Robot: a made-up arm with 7 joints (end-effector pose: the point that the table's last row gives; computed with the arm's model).
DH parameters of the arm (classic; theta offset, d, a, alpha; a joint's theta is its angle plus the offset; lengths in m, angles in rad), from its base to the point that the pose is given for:
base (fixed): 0 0.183 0 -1.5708
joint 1: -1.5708 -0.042 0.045 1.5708
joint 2: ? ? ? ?
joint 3: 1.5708 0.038 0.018 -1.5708
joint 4: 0 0.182 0.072 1.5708
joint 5: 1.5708 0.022 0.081 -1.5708
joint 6: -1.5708 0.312 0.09 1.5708
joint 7: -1.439 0 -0.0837 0
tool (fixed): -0.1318 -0.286 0 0
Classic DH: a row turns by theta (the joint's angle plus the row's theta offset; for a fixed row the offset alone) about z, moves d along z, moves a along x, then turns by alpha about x.
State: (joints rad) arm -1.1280 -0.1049 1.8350 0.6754 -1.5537 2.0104 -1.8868
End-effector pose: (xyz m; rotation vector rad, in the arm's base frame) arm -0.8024 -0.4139 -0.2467 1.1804 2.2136 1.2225
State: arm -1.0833 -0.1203 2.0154 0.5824 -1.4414 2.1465 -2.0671
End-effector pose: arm -0.8845 -0.3927 -0.1094 1.2586 2.4801 1.0195
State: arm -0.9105 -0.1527 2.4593 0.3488 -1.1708 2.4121 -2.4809
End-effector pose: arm -0.8744 -0.3625 0.3185 -0.9404 -2.4545 -0.4182
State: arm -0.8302 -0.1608 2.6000 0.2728 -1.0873 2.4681 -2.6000
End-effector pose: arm -0.8057 -0.3578 0.4459 -0.7703 -2.2387 -0.3045
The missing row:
joint 2: 0 0.277 0.374 -1.5708
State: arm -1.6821 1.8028 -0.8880 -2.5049 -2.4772 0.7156 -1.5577
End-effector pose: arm 0.4098 -0.1315 -0.2754 0.0482 -1.2159 0.2916
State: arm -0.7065 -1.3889 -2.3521 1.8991 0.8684 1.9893 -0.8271
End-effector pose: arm -0.4223 -0.1847 0.4046 1.8526 0.2563 -0.9177
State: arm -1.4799 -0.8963 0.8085 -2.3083 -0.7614 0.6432 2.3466
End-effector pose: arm -0.2380 0.1292 -0.4881 0.9216 0.8412 -0.5573
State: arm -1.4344 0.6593 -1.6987 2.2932 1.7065 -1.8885 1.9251
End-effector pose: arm -0.6479 0.0706 -0.1119 -1.3499 1.0886 -0.7671
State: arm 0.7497 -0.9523 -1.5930 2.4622 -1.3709 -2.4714 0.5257
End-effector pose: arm 0.4630 -0.5567 0.3329 -0.9712 -2.0818 -0.9224
